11 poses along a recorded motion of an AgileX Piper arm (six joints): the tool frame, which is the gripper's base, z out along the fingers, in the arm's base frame.
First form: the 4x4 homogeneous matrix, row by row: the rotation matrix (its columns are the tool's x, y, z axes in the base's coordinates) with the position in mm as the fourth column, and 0 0 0 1 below. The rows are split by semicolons.
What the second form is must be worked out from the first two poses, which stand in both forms.
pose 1, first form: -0.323 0.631 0.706 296.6; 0.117 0.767 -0.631 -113.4; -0.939 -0.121 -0.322 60.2; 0 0 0 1
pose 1, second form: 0.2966 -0.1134 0.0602 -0.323 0.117 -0.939 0.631 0.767 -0.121
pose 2, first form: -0.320 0.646 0.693 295.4; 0.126 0.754 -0.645 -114.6; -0.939 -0.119 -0.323 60.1; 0 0 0 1
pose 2, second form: 0.2954 -0.1146 0.0601 -0.320 0.126 -0.939 0.646 0.754 -0.119
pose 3, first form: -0.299 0.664 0.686 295.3; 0.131 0.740 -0.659 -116.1; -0.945 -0.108 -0.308 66.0; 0 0 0 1
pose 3, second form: 0.2953 -0.1161 0.0660 -0.299 0.131 -0.945 0.664 0.740 -0.108
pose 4, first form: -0.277 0.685 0.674 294.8; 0.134 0.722 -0.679 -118.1; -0.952 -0.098 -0.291 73.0; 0 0 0 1
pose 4, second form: 0.2948 -0.1181 0.0730 -0.277 0.134 -0.952 0.685 0.722 -0.098
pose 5, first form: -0.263 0.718 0.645 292.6; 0.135 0.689 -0.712 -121.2; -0.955 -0.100 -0.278 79.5; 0 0 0 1
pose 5, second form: 0.2926 -0.1212 0.0795 -0.263 0.135 -0.955 0.718 0.689 -0.100
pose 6, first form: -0.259 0.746 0.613 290.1; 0.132 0.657 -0.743 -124.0; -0.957 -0.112 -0.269 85.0; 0 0 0 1
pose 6, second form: 0.2901 -0.1240 0.0850 -0.259 0.132 -0.957 0.746 0.657 -0.112
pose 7, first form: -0.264 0.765 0.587 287.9; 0.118 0.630 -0.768 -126.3; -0.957 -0.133 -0.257 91.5; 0 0 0 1
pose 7, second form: 0.2879 -0.1263 0.0915 -0.264 0.118 -0.957 0.765 0.630 -0.133
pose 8, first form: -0.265 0.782 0.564 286.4; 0.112 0.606 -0.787 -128.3; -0.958 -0.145 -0.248 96.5; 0 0 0 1
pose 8, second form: 0.2864 -0.1283 0.0965 -0.265 0.112 -0.958 0.782 0.606 -0.145
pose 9, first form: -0.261 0.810 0.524 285.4; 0.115 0.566 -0.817 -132.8; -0.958 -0.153 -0.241 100.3; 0 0 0 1
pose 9, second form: 0.2854 -0.1328 0.1003 -0.261 0.115 -0.958 0.810 0.566 -0.153
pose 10, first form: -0.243 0.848 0.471 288.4; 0.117 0.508 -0.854 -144.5; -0.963 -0.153 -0.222 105.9; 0 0 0 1
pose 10, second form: 0.2884 -0.1445 0.1059 -0.243 0.117 -0.963 0.848 0.508 -0.153
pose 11, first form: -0.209 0.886 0.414 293.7; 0.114 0.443 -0.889 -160.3; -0.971 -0.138 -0.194 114.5; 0 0 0 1
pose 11, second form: 0.2937 -0.1603 0.1145 -0.209 0.114 -0.971 0.886 0.443 -0.138
